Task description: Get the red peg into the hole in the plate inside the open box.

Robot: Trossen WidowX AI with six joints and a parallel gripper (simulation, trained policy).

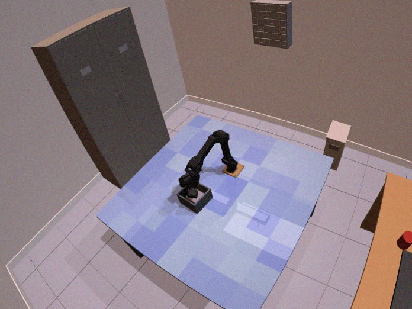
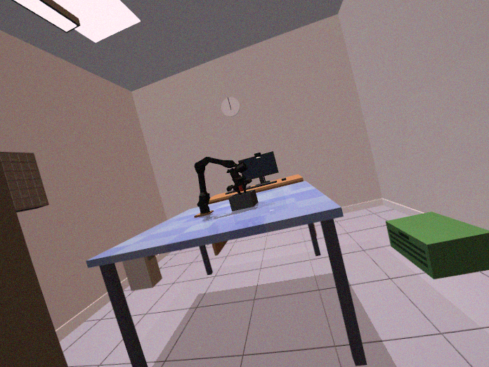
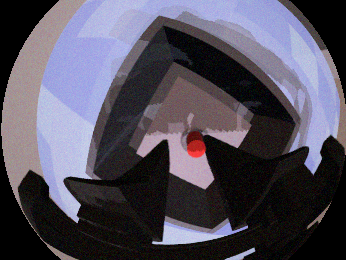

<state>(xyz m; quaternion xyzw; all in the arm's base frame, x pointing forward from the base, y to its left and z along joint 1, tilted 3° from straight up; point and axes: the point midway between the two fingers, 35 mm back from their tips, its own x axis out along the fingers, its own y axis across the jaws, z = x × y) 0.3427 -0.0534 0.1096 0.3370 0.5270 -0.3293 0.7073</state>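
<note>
My gripper tip is now 1 cm past the red peg and 3 cm above it. Also, from my gripper tip: dark box 1 cm behind, 5 cm below; then pale plate 1 cm behind, 3 cm below.
</note>
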